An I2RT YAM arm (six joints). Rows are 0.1 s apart.
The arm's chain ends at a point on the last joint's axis. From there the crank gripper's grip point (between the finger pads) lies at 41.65 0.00 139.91 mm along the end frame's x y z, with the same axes.
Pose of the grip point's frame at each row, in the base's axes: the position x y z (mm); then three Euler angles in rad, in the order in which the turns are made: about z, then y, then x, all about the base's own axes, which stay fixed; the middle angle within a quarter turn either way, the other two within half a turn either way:
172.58, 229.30, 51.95, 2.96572, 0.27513, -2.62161
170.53, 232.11, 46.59, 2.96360, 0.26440, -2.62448
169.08, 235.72, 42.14, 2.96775, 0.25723, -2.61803
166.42, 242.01, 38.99, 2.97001, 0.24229, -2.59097
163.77, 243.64, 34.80, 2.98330, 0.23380, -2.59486
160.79, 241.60, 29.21, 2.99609, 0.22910, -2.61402
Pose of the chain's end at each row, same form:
174.04, 163.19, 182.09, 2.96572, 0.27513, -2.62161
173.53, 166.46, 176.94, 2.96360, 0.26440, -2.62448
173.16, 169.09, 171.96, 2.96775, 0.25723, -2.61803
172.69, 171.85, 166.85, 2.97001, 0.24229, -2.59097
171.37, 173.53, 162.62, 2.98330, 0.23380, -2.59486
169.15, 173.51, 158.06, 2.99609, 0.22910, -2.61402

